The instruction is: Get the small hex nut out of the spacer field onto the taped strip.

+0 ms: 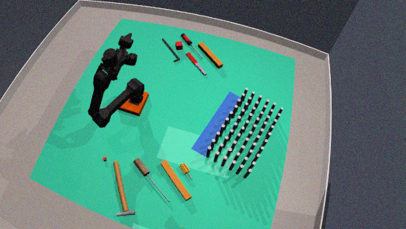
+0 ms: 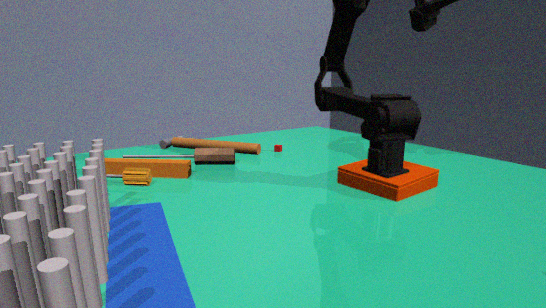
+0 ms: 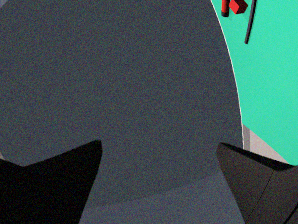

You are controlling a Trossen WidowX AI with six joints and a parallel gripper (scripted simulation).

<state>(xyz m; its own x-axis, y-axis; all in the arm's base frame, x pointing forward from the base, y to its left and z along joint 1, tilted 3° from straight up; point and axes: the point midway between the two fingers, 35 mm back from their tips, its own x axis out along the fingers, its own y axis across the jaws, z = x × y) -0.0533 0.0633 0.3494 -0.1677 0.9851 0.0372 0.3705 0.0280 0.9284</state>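
The hook tool lies 330 mm ahead of my gripper tip, 490 mm to the right of it and 370 mm below it. Round my gripper tip: blue taped strip: 500 mm ahead, 50 mm to the right, 380 mm below; then red cube: 40 mm ahead, 480 mm to the right, 370 mm below; then red block: 100 mm ahead, 360 mm to the left, 360 mm below.
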